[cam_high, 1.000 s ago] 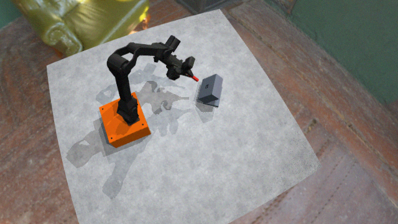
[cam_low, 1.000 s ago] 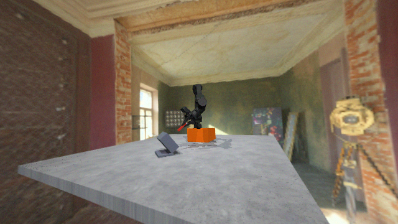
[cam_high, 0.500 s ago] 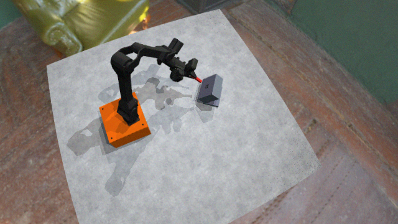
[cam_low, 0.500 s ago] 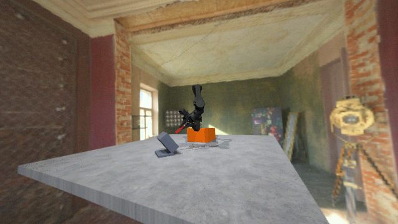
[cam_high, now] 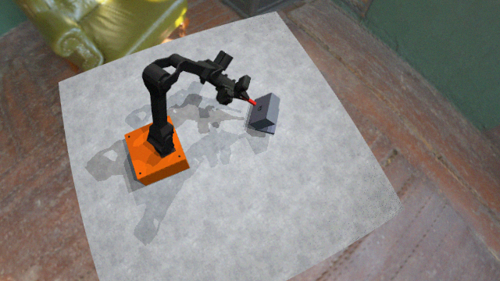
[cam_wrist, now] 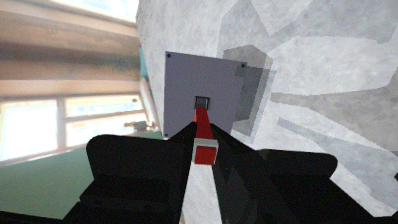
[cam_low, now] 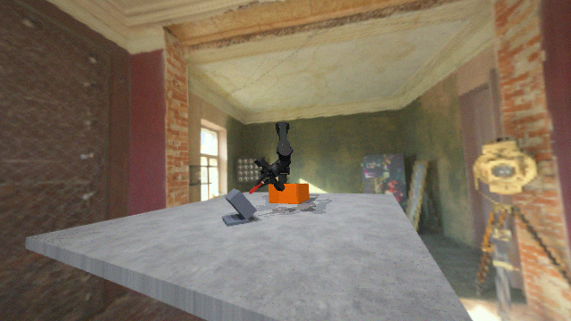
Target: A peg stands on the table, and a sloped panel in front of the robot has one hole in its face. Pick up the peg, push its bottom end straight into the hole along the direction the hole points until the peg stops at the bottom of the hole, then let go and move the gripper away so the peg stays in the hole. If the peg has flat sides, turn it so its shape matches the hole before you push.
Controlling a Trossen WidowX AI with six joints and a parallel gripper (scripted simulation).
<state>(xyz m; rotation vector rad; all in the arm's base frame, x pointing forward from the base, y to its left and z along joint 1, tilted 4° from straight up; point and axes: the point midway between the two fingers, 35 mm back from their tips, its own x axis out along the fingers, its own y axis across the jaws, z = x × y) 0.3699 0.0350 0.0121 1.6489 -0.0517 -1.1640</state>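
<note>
The grey sloped panel lies 6 cm below my gripper tip, 6 cm ahead of it and 5 cm to the right of it. Round my gripper tip: red square peg 1 cm to the left, 1 cm behind, 1 cm above.
</note>
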